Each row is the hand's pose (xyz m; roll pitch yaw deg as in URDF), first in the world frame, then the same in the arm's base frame.
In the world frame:
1: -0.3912 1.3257 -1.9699 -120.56 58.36 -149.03
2: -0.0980 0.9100 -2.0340 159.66 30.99 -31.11
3: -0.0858 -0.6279 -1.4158 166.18 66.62 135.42
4: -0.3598 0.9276 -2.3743 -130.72 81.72 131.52
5: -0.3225 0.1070 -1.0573 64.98 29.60 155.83
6: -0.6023 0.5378 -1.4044 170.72 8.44 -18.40
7: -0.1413 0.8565 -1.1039 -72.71 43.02 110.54
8: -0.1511 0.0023 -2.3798 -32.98 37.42 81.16
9: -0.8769 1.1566 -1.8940 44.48 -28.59 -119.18
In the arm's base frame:
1: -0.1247 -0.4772 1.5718 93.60 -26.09 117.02
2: 0.2217 -0.1515 1.3801 -57.24 -9.96 36.90
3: 0.4391 0.6131 -0.0745 82.04 -58.81 127.59
4: -0.0395 0.0818 1.6291 171.53 -54.79 100.73
5: 0.1054 -0.1500 0.1012 -67.88 -32.51 171.05
6: -0.2291 -0.2234 0.6180 -48.59 0.42 13.52
7: 0.1844 -0.7063 0.6313 167.97 -69.59 -171.45
8: 0.2915 0.7644 1.0596 143.30 -77.55 -85.56
9: -0.5834 -0.3478 1.3643 -103.82 63.16 135.53

